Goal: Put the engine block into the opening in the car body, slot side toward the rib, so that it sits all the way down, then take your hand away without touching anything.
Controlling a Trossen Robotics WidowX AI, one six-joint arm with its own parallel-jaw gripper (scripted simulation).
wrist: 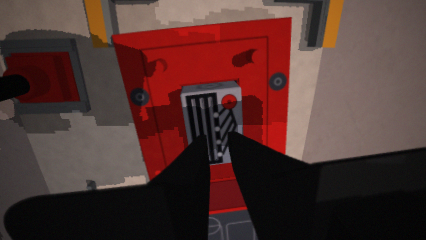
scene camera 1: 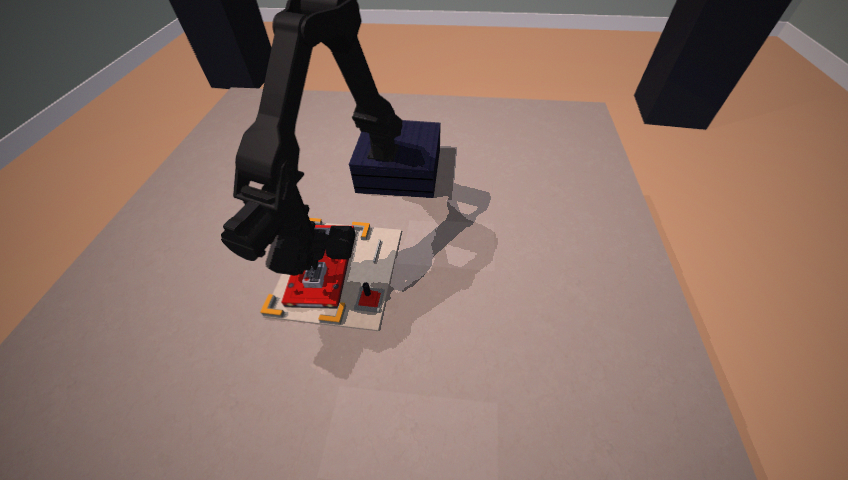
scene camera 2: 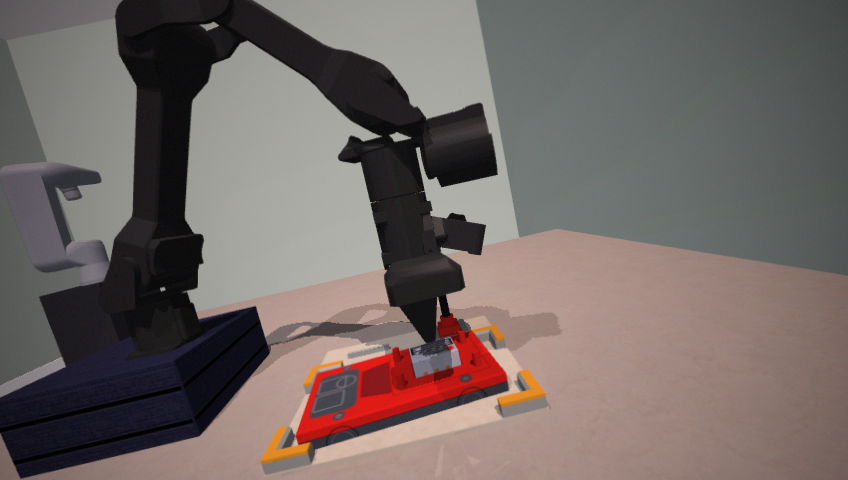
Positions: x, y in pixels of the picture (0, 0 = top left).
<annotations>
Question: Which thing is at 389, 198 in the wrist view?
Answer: My gripper.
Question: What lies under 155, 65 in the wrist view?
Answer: A red car body.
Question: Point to a grey engine block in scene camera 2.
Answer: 440, 355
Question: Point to a grey engine block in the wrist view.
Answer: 213, 109
</annotations>
